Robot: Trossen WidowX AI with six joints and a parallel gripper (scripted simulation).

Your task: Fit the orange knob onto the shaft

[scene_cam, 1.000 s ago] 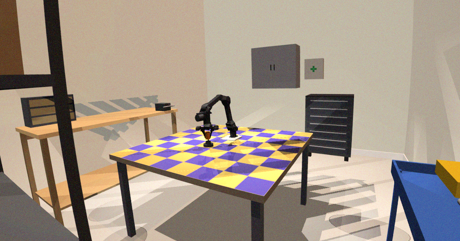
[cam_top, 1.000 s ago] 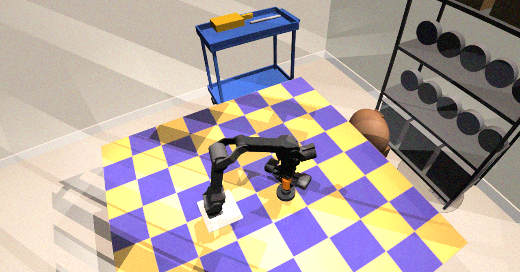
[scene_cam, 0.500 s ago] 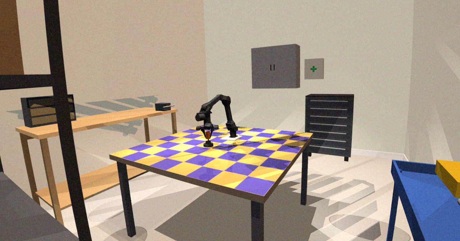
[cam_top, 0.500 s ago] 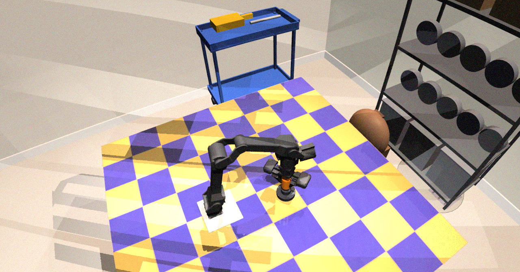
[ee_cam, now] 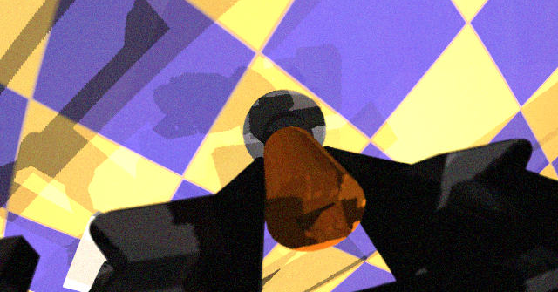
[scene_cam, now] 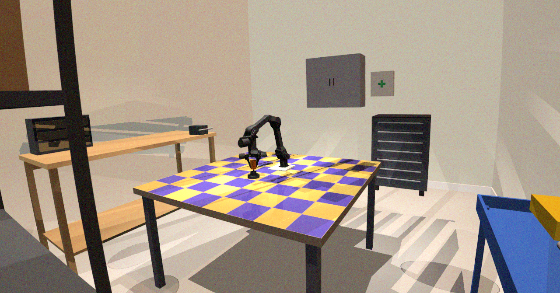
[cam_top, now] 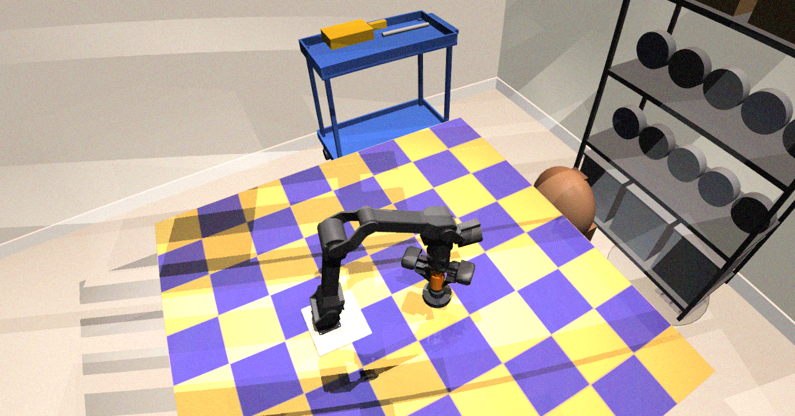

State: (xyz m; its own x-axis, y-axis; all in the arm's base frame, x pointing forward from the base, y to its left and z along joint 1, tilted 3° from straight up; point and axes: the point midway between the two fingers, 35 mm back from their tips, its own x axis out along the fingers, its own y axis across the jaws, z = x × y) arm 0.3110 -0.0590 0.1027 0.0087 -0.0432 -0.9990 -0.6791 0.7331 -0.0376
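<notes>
Now: the orange knob 2 cm above my gripper tip. Also, from my gripper tip: round pedestal 4 cm below.
</notes>
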